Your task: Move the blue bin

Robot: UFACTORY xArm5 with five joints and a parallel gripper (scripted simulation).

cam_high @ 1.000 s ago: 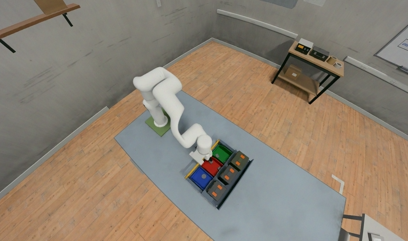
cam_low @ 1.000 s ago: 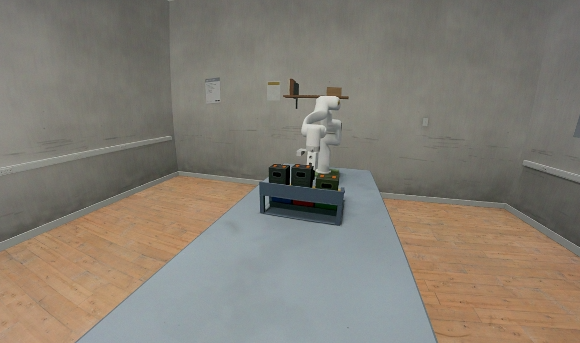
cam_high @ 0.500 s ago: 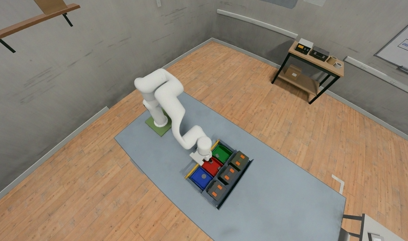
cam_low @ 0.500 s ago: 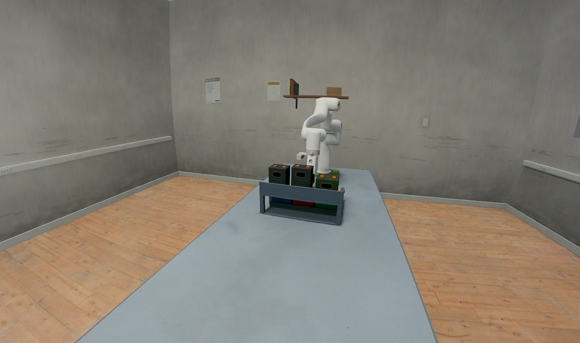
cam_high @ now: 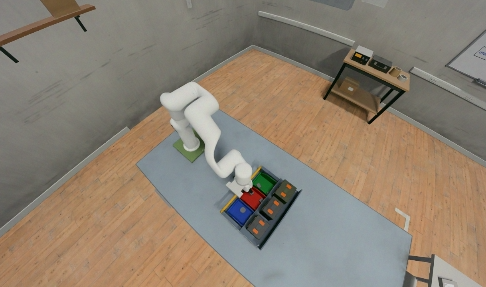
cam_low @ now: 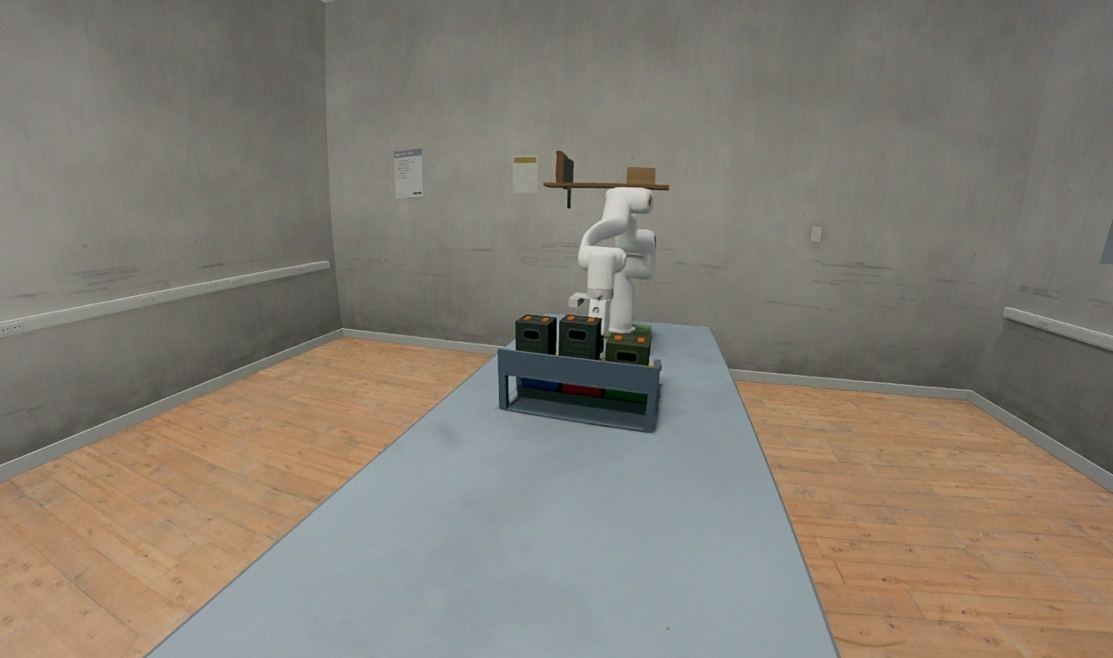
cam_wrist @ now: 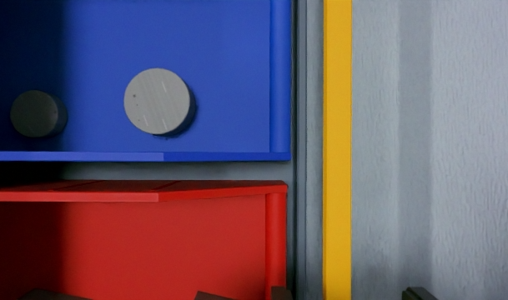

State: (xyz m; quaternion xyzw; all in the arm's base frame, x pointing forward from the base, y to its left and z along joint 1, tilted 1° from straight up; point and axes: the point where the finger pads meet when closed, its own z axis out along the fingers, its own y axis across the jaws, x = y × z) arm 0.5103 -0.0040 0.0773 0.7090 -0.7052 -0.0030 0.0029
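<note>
The yellow bar lies 40 mm below my hand. The rest, counted from my hand: red bin (100 mm ahead, 50 mm below); then grey shelf (130 mm ahead, 30 mm below); then grey disc (80 mm ahead, 90 mm to the right, 80 mm below).
</note>
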